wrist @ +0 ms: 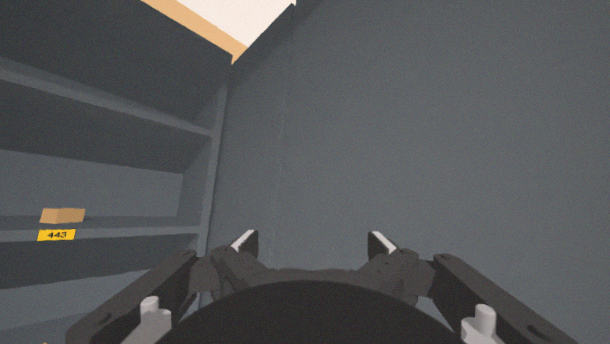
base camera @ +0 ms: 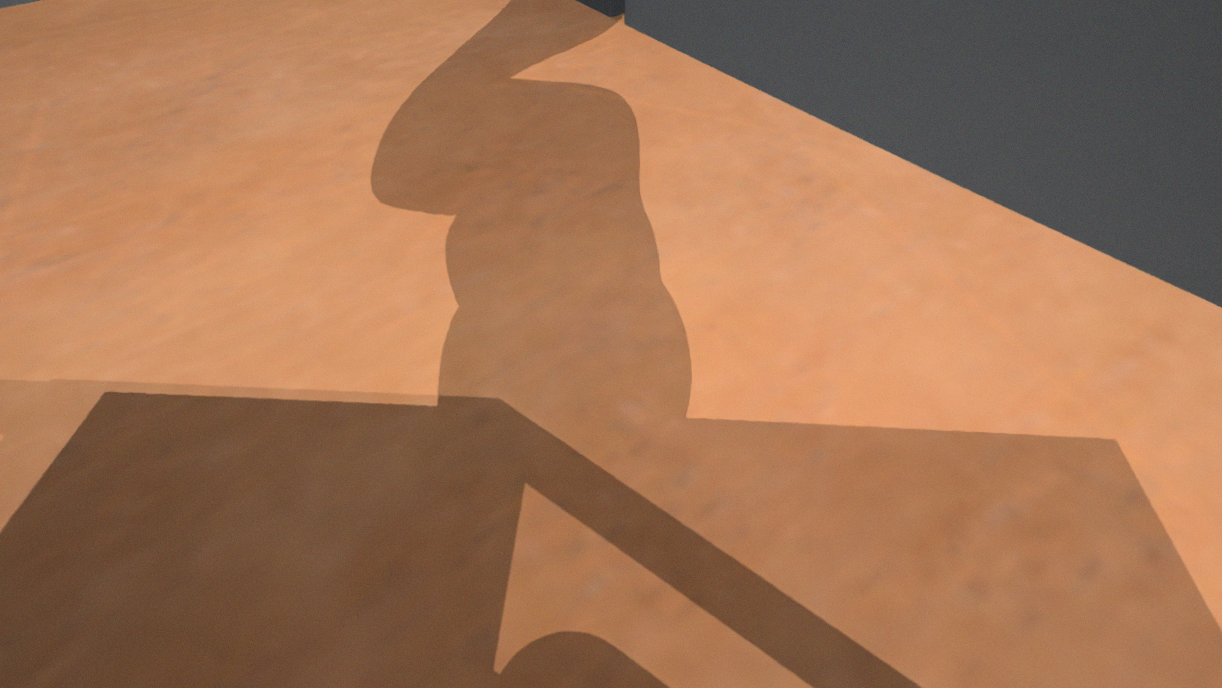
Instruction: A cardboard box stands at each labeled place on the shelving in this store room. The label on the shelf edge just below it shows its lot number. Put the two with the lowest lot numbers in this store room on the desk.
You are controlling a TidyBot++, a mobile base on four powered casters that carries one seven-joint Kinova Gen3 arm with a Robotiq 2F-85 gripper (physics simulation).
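Places are measured from the arm's base along level axes (x up, y ahead, z left), in millimetres.
Pixels of known places: gripper, between the fingertips: [wrist: 312,243].
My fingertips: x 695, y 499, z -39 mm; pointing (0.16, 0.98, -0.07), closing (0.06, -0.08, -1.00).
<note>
For each thing: its top centre in the pictures, then the offset to it from my fingertips. "pt": a spot on its surface instead. Level surfaces: height alone.
- small cardboard box, centre of its top: [wrist: 65,208] dx -51, dy +606, dz +910 mm
- yellow label, a spot on its surface: [wrist: 56,235] pt dx -119, dy +471, dz +759 mm
- brown floor, height of its surface: dx -1091 mm
A small cardboard box [wrist: 62,215] stands on a grey shelf at the left of the wrist view. The yellow label [wrist: 56,235] on the shelf edge just below it reads 443. My gripper [wrist: 312,243] is open, with no object between its fingers, and is well apart from the box. A sliver of something tan shows at the bottom left edge of the wrist view, too small to tell what it is. The desk does not show in either view.
The shelving [wrist: 212,175] has several levels at the left of the wrist view. A large grey panel [wrist: 425,140] fills the right side there. In the base camera view a dark grey upright surface [base camera: 983,94] borders the brown floor [base camera: 213,256], which carries shadows of the arm and base.
</note>
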